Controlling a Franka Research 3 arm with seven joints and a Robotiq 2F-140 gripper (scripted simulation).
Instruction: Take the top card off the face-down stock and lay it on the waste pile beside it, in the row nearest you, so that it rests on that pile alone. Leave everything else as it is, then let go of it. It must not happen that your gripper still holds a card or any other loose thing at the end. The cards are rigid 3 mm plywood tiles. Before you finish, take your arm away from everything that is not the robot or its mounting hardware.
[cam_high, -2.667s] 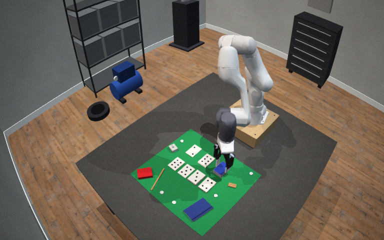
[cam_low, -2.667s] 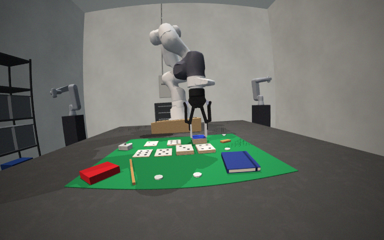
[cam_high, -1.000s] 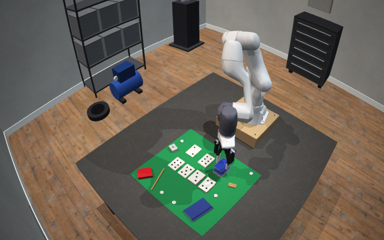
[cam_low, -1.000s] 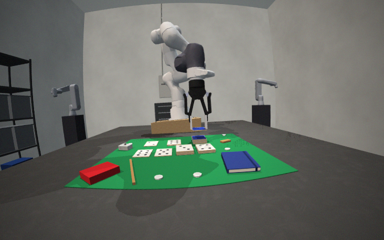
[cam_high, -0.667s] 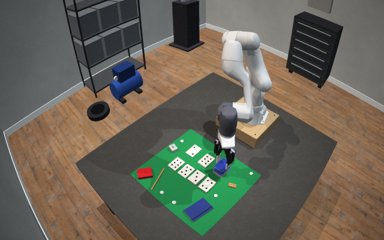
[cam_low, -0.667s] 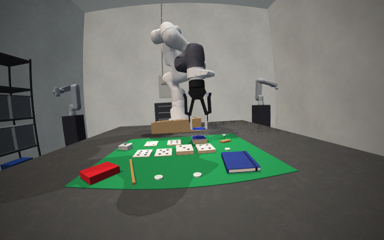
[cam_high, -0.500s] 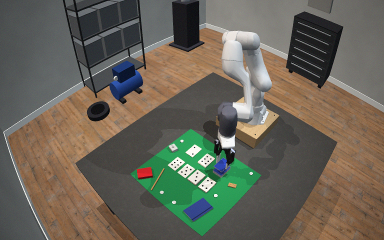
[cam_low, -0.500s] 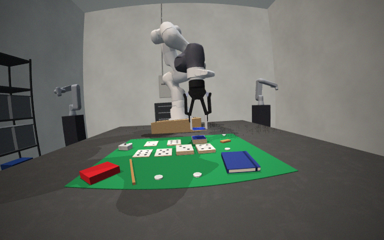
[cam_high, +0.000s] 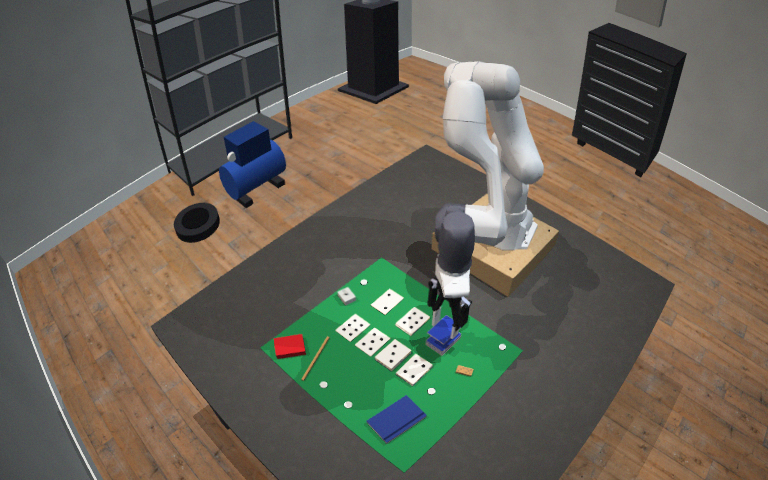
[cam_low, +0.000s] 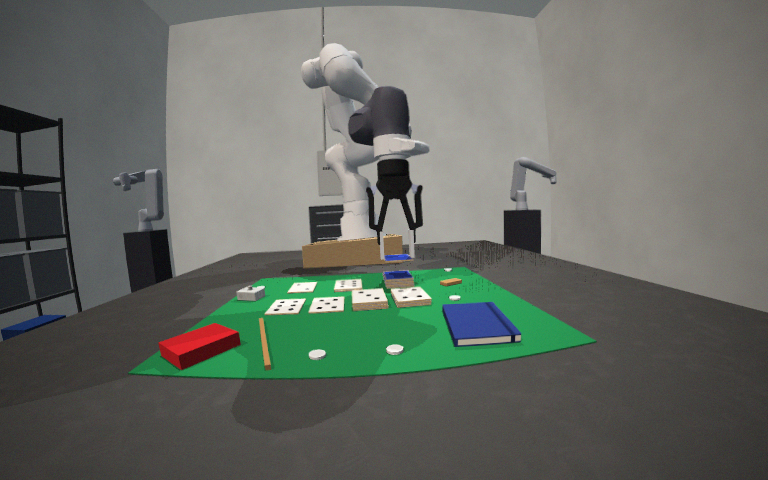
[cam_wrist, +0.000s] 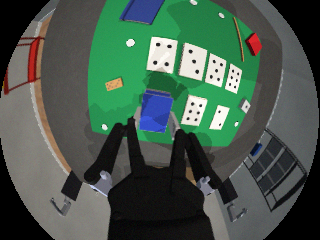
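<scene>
My hand is 23 cm to the left of the white card, 9 cm above it and 2 cm past it. From my hand the other things lie so: red block (34 cm to the right, 32 cm ahead, 8 cm below); wooden stick (29 cm ahead, 25 cm to the right, 9 cm below); small grey box (34 cm to the right, 7 cm below, 5 cm ahead).
</scene>
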